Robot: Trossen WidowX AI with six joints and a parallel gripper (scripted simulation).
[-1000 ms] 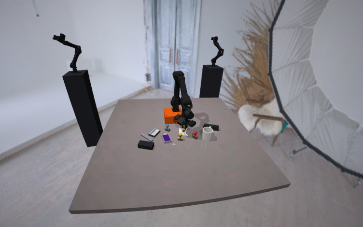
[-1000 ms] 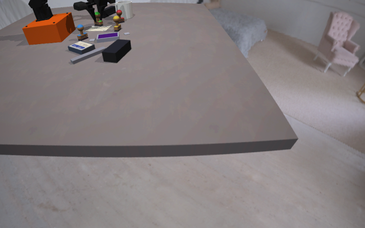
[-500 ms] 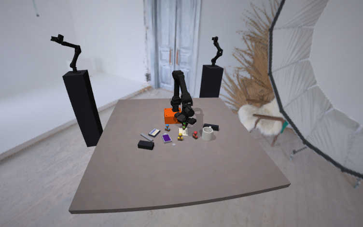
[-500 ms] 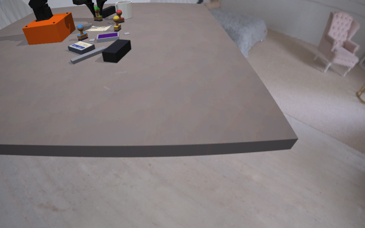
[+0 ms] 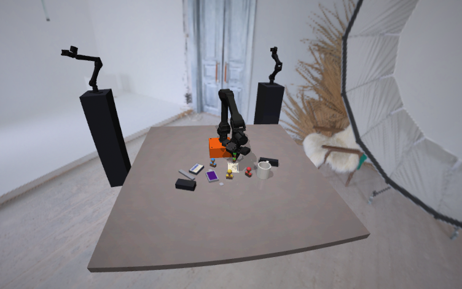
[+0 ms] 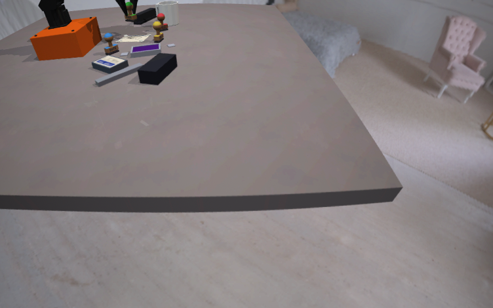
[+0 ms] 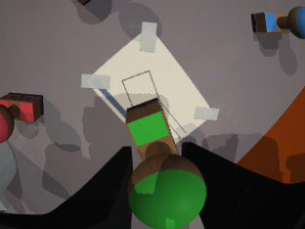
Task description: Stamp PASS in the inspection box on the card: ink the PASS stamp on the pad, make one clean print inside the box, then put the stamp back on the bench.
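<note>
Right now the white card is 10 mm to the right of my gripper tip and 80 mm below it. Round my gripper tip: yellow-knobbed stamp: 90 mm ahead, 60 mm to the right, 60 mm below; then green-knobbed stamp: right at my gripper tip; then red-knobbed stamp: 100 mm ahead, 60 mm to the left, 60 mm below.
</note>
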